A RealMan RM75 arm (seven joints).
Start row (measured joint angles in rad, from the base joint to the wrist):
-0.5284 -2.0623 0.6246 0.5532 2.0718 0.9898 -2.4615
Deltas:
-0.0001 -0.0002 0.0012 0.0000 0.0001 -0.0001 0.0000
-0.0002 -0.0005 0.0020 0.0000 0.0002 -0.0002 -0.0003
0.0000 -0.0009 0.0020 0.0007 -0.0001 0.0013 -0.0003
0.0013 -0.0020 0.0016 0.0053 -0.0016 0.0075 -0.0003
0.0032 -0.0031 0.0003 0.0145 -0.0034 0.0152 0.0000
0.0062 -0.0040 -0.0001 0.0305 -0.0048 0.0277 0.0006
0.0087 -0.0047 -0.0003 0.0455 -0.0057 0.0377 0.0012
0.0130 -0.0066 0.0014 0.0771 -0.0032 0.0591 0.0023
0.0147 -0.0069 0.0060 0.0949 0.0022 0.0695 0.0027
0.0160 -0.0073 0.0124 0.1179 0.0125 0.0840 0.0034
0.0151 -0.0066 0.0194 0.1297 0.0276 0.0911 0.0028
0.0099 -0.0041 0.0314 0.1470 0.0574 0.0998 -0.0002
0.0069 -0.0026 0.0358 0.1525 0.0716 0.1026 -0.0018
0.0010 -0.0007 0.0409 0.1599 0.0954 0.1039 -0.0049
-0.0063 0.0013 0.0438 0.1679 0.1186 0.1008 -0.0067
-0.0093 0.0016 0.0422 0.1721 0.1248 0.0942 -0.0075
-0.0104 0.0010 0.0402 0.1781 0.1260 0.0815 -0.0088
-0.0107 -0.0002 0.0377 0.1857 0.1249 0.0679 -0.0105
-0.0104 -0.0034 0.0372 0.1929 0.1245 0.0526 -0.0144
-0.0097 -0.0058 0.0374 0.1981 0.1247 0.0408 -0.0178
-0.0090 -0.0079 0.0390 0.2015 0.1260 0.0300 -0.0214
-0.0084 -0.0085 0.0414 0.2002 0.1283 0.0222 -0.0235
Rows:
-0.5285 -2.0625 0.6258 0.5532 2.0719 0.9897 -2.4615
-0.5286 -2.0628 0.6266 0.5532 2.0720 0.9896 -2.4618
-0.5284 -2.0632 0.6266 0.5539 2.0717 0.9911 -2.4618
-0.5271 -2.0643 0.6262 0.5585 2.0702 0.9973 -2.4618
-0.5252 -2.0654 0.6249 0.5677 2.0684 1.0050 -2.4615
-0.5222 -2.0663 0.6245 0.5837 2.0670 1.0175 -2.4609
-0.5197 -2.0670 0.6243 0.5987 2.0661 1.0275 -2.4603
-0.5154 -2.0689 0.6260 0.6303 2.0686 1.0489 -2.4592
-0.5137 -2.0692 0.6306 0.6481 2.0740 1.0593 -2.4588
-0.5124 -2.0696 0.6370 0.6711 2.0843 1.0738 -2.4581
-0.5133 -2.0689 0.6440 0.6829 2.0994 1.0809 -2.4587
-0.5185 -2.0664 0.6560 0.7002 2.1292 1.0896 -2.4617
-0.5215 -2.0649 0.6604 0.7057 2.1434 1.0924 -2.4633
-0.5274 -2.0630 0.6655 0.7131 2.1672 1.0937 -2.4664
-0.5347 -2.0610 0.6684 0.7211 2.1904 1.0906 -2.4682
-0.5377 -2.0607 0.6668 0.7253 2.1966 1.0840 -2.4690
-0.5388 -2.0613 0.6648 0.7313 2.1978 1.0713 -2.4703
-0.5391 -2.0625 0.6623 0.7389 2.1967 1.0577 -2.4720
-0.5388 -2.0657 0.6618 0.7461 2.1963 1.0424 -2.4759
-0.5381 -2.0681 0.6620 0.7513 2.1965 1.0306 -2.4793
-0.5374 -2.0702 0.6636 0.7547 2.1978 1.0198 -2.4829
-0.5368 -2.0708 0.6660 0.7534 2.2001 1.0120 -2.4850

